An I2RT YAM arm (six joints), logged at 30 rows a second.
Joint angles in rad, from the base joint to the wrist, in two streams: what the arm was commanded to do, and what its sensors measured. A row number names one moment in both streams.
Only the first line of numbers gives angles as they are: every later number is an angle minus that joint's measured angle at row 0.
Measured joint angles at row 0: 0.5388 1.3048 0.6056 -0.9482 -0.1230 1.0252
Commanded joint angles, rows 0 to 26: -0.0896 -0.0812 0.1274 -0.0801 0.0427 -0.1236; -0.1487 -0.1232 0.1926 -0.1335 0.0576 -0.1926; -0.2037 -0.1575 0.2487 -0.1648 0.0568 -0.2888; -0.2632 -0.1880 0.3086 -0.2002 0.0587 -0.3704; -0.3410 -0.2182 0.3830 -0.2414 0.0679 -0.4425; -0.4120 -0.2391 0.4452 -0.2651 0.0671 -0.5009; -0.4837 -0.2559 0.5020 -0.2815 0.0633 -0.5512; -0.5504 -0.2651 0.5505 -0.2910 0.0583 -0.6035; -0.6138 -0.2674 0.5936 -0.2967 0.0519 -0.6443; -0.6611 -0.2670 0.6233 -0.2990 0.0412 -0.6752; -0.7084 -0.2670 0.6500 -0.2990 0.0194 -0.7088; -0.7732 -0.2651 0.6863 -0.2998 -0.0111 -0.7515; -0.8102 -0.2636 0.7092 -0.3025 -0.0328 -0.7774; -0.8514 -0.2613 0.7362 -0.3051 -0.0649 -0.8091; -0.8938 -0.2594 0.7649 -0.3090 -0.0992 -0.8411; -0.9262 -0.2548 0.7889 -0.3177 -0.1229 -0.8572; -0.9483 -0.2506 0.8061 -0.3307 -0.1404 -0.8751; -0.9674 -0.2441 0.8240 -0.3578 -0.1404 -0.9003; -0.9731 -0.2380 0.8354 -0.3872 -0.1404 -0.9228; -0.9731 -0.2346 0.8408 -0.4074 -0.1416 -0.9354; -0.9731 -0.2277 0.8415 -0.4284 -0.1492 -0.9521; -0.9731 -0.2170 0.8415 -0.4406 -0.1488 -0.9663; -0.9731 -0.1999 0.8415 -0.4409 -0.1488 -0.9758; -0.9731 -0.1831 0.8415 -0.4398 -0.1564 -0.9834; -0.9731 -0.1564 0.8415 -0.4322 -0.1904 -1.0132; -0.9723 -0.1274 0.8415 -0.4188 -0.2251 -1.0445; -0.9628 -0.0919 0.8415 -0.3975 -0.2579 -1.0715
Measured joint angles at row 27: -0.9571 -0.1644 0.8183 -0.4371 -0.2049 -0.9743
